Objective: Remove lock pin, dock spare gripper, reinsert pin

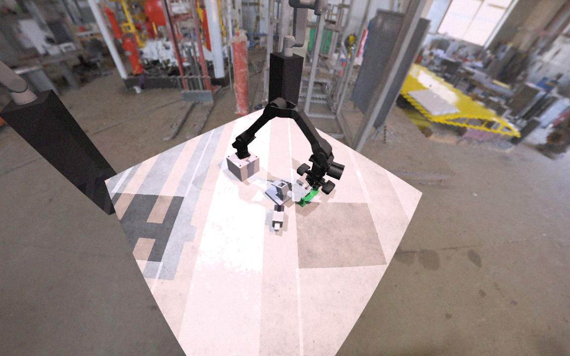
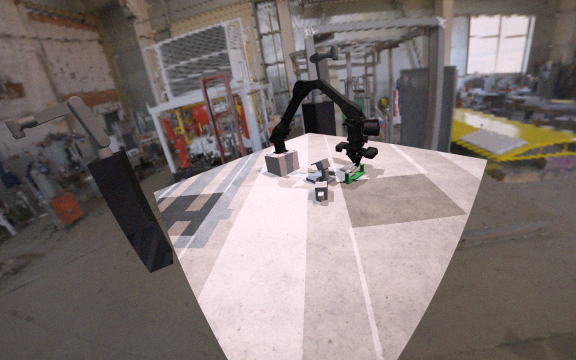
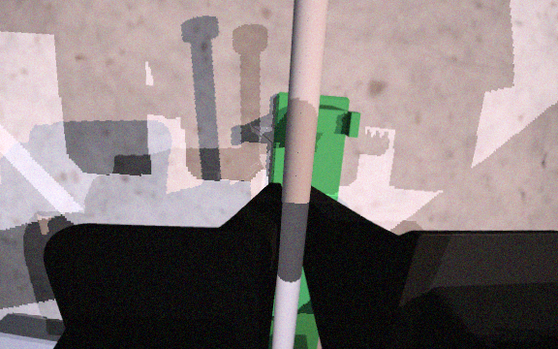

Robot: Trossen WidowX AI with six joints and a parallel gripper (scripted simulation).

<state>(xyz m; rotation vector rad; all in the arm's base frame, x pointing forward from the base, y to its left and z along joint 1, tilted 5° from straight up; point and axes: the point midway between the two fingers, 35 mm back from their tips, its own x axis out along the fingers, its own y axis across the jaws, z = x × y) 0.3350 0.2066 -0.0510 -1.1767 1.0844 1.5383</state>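
The green stand is 30 mm to the right of my gripper tip, 20 mm below it and 20 mm ahead of it. Also, from my gripper tip: spare gripper: 240 mm to the right, 50 mm ahead, 10 mm below; then socket: 160 mm to the right, 60 mm behind, 10 mm above.
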